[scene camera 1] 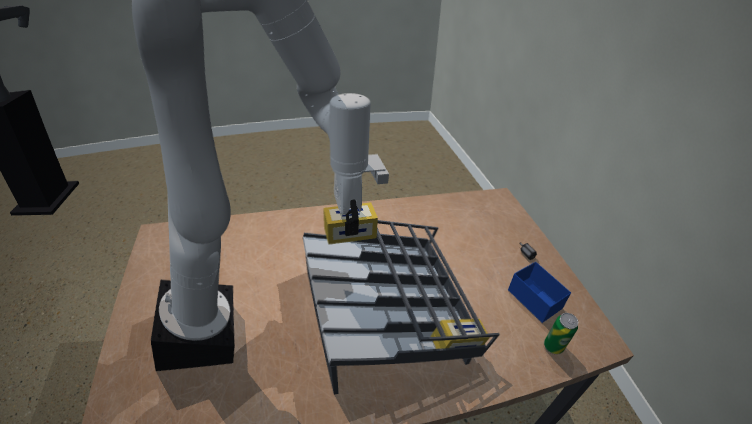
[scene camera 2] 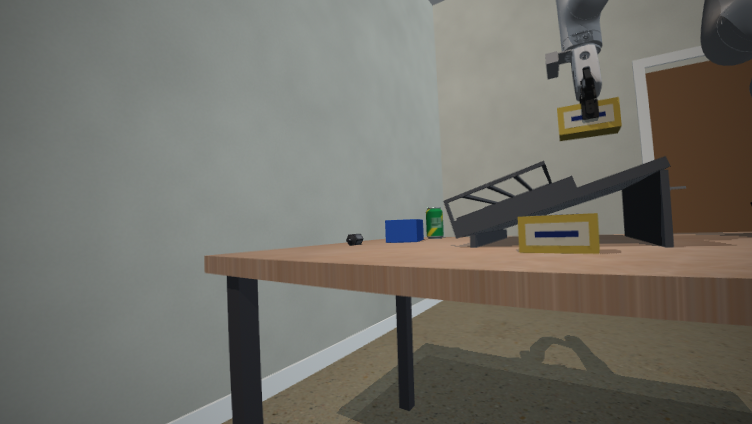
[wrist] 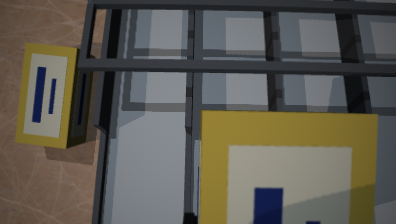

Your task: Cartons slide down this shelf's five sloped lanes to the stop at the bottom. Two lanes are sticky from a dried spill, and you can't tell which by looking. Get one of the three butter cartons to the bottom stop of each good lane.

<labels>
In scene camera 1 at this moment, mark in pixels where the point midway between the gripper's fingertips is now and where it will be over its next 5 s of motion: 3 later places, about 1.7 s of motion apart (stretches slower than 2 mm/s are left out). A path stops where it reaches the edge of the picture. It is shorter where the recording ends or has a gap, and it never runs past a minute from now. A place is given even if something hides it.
The gripper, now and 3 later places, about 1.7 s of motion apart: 348, 225; 347, 239; 341, 253; 340, 257
</labels>
